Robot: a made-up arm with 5 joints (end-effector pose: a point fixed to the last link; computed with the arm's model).
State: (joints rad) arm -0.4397 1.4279 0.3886 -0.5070 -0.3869
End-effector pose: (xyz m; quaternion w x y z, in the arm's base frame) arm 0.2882 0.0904 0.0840 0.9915 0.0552 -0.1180 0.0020
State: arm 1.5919 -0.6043 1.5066 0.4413 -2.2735
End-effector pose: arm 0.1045 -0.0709 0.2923 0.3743 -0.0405 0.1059 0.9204
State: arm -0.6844 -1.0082 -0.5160 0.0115 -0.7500
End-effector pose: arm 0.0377 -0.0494 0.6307 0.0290 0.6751 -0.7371 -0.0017
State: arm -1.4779 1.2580 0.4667 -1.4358 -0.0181
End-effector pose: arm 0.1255 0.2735 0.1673 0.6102 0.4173 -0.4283 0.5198
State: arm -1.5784 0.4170 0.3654 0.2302 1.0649
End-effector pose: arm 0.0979 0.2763 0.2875 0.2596 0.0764 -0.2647 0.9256
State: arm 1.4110 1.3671 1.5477 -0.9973 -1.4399
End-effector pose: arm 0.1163 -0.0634 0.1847 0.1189 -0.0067 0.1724 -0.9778
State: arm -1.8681 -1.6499 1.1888 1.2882 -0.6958
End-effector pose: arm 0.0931 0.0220 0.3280 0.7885 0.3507 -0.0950 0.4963
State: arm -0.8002 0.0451 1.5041 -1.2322 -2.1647
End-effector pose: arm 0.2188 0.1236 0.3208 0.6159 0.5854 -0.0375 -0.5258
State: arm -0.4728 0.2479 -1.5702 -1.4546 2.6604
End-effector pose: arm 0.1617 0.0334 0.6048 0.0162 0.7223 0.3958 0.5669
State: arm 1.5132 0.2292 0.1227 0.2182 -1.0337
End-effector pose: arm 0.1233 -0.2995 0.3756 0.2366 -0.1025 -0.4686 -0.8449
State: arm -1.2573 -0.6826 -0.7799 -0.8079 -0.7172
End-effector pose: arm 0.0742 -0.0791 0.6440 0.3324 -0.7963 0.4984 0.0834
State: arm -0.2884 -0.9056 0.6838 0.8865 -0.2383
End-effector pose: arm 0.2067 0.0339 0.4206 0.8991 0.1242 -0.4197 0.0006
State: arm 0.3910 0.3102 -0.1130 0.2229 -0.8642
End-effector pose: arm 0.4025 -0.1202 0.3978 0.6669 0.1404 -0.5257 -0.5091
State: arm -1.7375 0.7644 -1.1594 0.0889 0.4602
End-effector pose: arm 0.0382 0.3669 0.4707 0.2814 0.4965 -0.6358 0.5197
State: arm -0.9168 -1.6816 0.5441 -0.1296 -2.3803
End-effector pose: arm 0.0591 -0.0524 0.5139 0.1100 0.9833 0.1008 -0.1038
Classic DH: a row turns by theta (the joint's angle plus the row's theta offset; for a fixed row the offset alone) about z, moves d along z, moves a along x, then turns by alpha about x. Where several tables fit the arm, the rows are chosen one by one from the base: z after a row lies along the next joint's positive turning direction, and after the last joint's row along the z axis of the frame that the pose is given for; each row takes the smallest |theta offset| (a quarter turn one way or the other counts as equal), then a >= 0, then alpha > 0; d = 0 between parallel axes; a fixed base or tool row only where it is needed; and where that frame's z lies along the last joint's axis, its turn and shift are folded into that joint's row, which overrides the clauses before.
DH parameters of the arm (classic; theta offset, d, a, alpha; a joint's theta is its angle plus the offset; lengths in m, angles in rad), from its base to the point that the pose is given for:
base (fixed): 0 0 0.103 3.1416
joint 1: 0 -0.3 0.035 1.5708
joint 2: -1.3299 0 0.1761 0
joint 3: 1.2893 0 0.1231 0
joint 4: -1.5302 0.003 0 1.5708
joint 5: -0.0487 -0.081 0 0

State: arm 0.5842 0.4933 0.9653 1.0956 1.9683
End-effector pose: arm 0.1917 -0.0550 0.2642 0.6922 0.4483 0.1480 0.5458
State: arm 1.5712 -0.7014 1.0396 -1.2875 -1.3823
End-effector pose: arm 0.1060 -0.1216 0.4875 0.0213 -0.0667 -0.9498 -0.3050
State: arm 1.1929 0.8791 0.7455 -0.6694 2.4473
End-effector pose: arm 0.1938 -0.2207 0.1875 0.7850 -0.2953 0.0676 0.5403
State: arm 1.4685 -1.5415 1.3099 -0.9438 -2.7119
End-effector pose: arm 0.1075 -0.0147 0.4549 0.1016 -0.5903 0.7829 0.1681
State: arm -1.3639 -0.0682 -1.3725 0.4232 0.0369
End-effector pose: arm 0.1245 0.1169 0.6650 0.2131 0.6107 -0.7432 0.1709
